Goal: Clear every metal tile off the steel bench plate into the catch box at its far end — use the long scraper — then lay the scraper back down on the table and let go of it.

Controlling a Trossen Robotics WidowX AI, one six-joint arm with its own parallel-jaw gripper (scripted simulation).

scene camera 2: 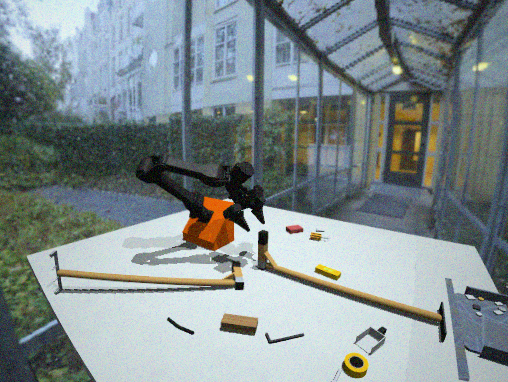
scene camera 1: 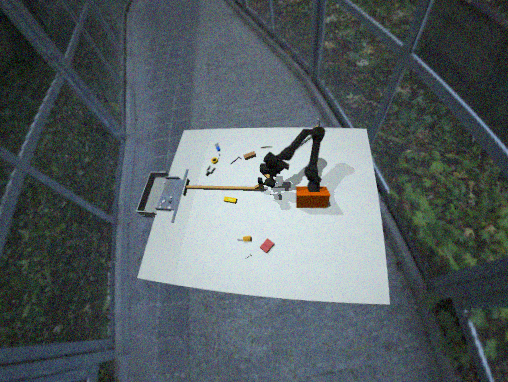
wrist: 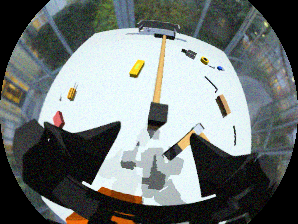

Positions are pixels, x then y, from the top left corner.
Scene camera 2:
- my gripper: 256,227
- long scraper: 264,256
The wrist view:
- my gripper: 157,131
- long scraper: 158,116
